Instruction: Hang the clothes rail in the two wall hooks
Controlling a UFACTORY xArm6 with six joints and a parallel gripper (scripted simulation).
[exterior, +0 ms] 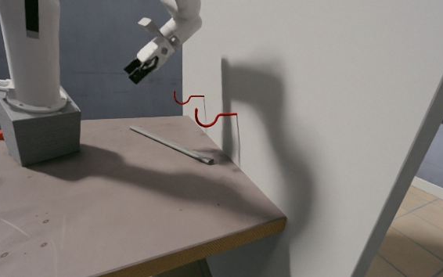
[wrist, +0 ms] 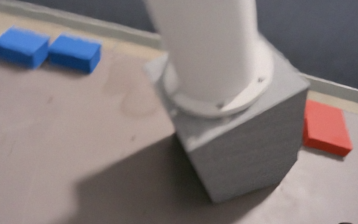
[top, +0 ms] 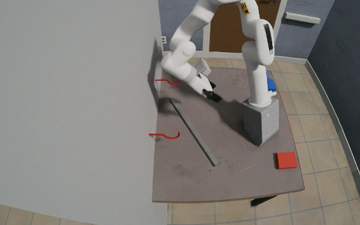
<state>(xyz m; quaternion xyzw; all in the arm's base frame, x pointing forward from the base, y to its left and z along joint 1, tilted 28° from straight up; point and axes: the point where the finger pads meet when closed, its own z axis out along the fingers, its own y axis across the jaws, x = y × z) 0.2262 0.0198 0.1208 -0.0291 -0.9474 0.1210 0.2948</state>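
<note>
Now: hand 100 mm short of the clothes rail, 20 mm to the right of it and 260 mm above it. Round my hand: blue object: 490 mm behind, 190 mm to the right, 240 mm below; white wall panel: 310 mm ahead, 70 mm to the right, 160 mm above; red block: 370 mm behind, 330 mm to the left, 250 mm below.
</note>
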